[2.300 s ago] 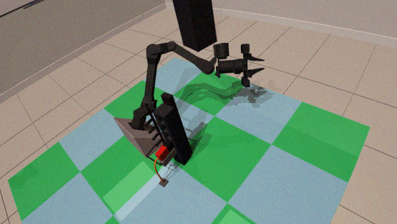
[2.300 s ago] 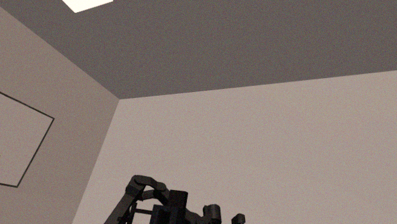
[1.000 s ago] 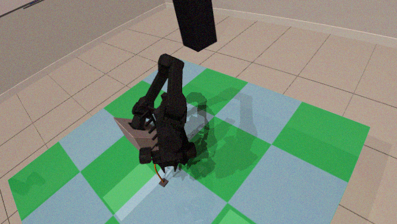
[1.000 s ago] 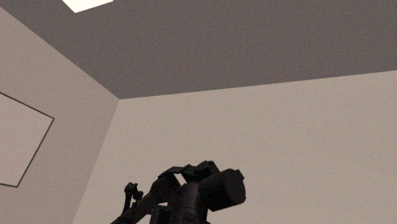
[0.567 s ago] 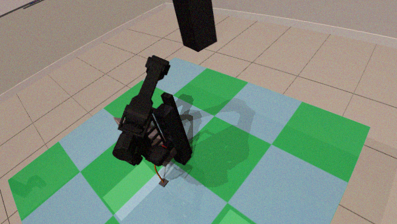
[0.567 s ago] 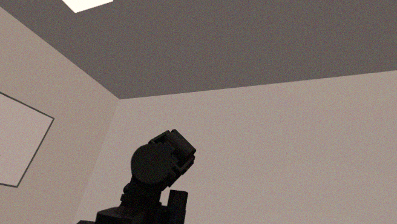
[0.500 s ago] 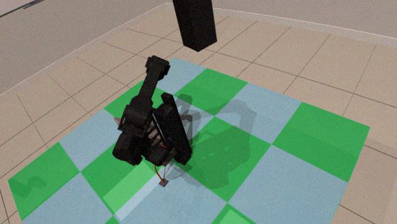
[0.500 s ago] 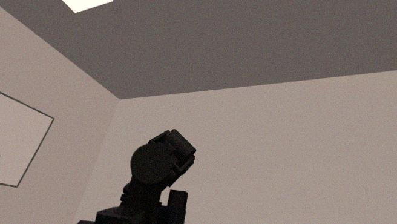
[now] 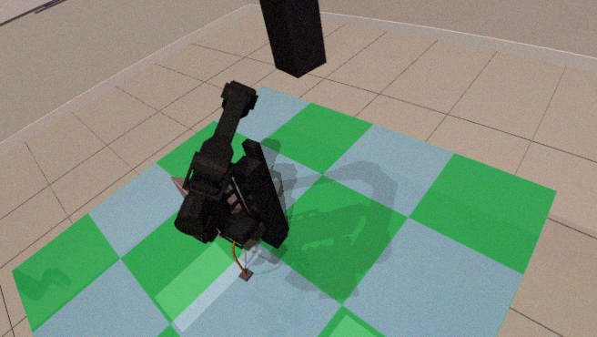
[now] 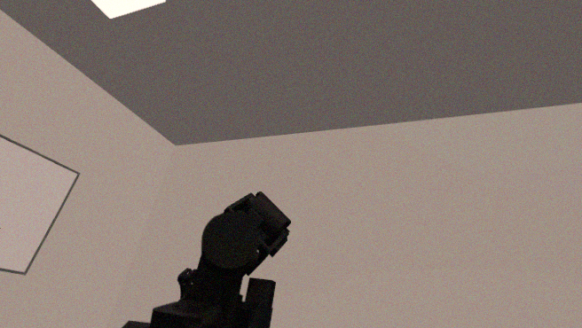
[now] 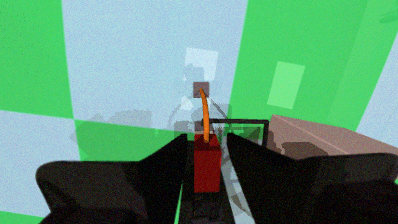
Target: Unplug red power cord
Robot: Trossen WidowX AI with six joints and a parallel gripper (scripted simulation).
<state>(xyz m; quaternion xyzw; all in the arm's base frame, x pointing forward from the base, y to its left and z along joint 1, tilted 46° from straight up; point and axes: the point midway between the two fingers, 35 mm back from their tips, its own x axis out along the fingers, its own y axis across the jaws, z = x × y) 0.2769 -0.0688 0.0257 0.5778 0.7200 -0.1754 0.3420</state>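
The red plug is 5 cm to the left of my gripper tip, 2 cm behind it and 1 cm below it.
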